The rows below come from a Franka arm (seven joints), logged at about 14 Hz.
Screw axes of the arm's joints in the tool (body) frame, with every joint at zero. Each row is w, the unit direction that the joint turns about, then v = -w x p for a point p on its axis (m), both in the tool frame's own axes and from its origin. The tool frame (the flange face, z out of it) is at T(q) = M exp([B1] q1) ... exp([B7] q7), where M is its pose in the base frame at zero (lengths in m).
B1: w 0 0 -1 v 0 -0.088 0
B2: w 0 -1 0 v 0.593 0 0.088
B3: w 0 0 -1 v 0 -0.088 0
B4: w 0 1 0 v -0.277 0 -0.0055
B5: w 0 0 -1 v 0 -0.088 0
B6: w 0 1 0 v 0.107 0 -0.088
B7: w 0 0 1 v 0 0 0
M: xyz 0.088 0 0.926 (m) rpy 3.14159 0 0 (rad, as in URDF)
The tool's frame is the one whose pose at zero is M.
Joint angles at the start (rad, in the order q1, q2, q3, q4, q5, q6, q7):
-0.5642 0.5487 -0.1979 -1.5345 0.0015 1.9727 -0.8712
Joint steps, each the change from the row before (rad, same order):
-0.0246 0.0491 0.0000 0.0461 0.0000 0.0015 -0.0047
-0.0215 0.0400 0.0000 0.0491 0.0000 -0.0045 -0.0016
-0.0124 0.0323 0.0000 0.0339 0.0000 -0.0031 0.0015
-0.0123 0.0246 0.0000 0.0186 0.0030 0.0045 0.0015
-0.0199 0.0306 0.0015 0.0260 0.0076 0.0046 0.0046
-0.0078 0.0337 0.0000 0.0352 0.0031 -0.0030 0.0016
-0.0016 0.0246 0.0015 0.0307 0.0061 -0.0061 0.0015
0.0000 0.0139 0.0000 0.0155 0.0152 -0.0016 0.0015
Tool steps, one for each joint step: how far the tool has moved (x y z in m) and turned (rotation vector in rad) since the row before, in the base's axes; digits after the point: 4 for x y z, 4 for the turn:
-0.0024 -0.0180 -0.0126 -0.0046 0.0064 -0.0149
-0.0015 -0.0161 -0.0059 -0.0078 0.0010 -0.0148
-0.0003 -0.0097 -0.0076 -0.0029 0.0045 -0.0102
-0.0026 -0.0082 -0.0087 -0.0002 0.0016 -0.0124
-0.0047 -0.0118 -0.0099 0.0011 -0.0025 -0.0231
0.0016 -0.0069 -0.0086 -0.0009 0.0024 -0.0066
0.0046 -0.0024 -0.0046 0.0016 -0.0023 -0.0015
0.0031 -0.0005 -0.0034 0.0070 -0.0089 -0.0067

